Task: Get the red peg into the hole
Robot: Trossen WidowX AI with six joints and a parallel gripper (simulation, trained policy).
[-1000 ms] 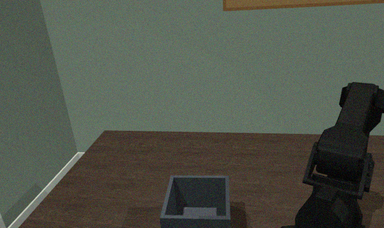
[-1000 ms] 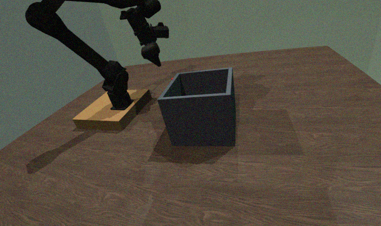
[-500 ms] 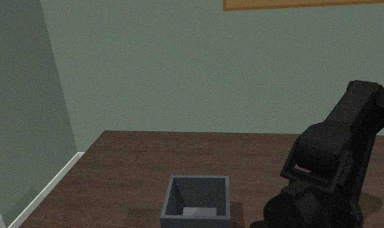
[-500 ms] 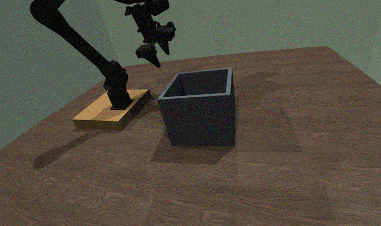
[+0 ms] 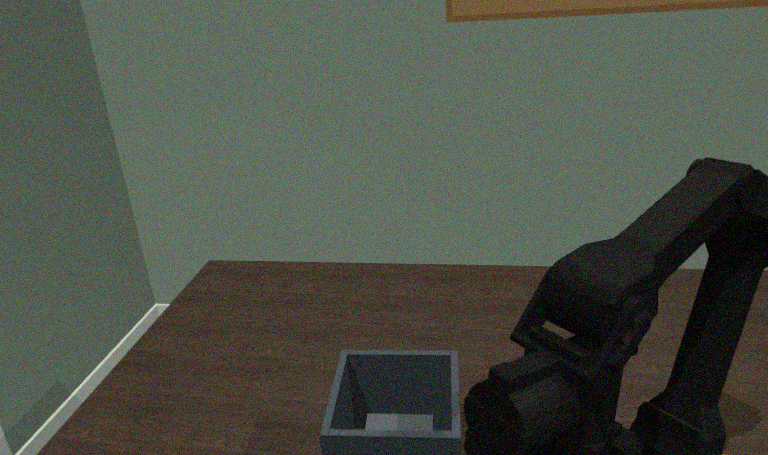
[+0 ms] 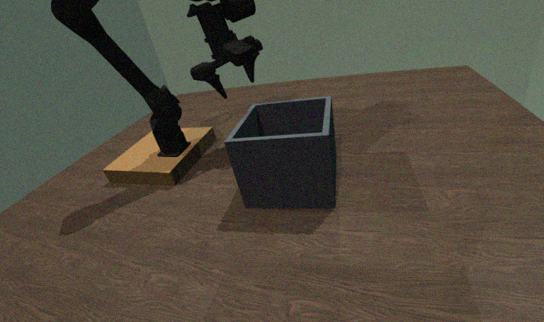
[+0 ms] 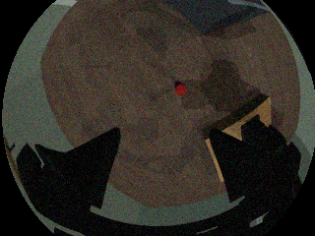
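Right now the red peg is 9 cm below my gripper tip, 3 cm to the right of it and 2 cm ahead of it. From my gripper tip the other things lie so: light grey plate: 20 cm to the right, 18 cm ahead, 9 cm below.
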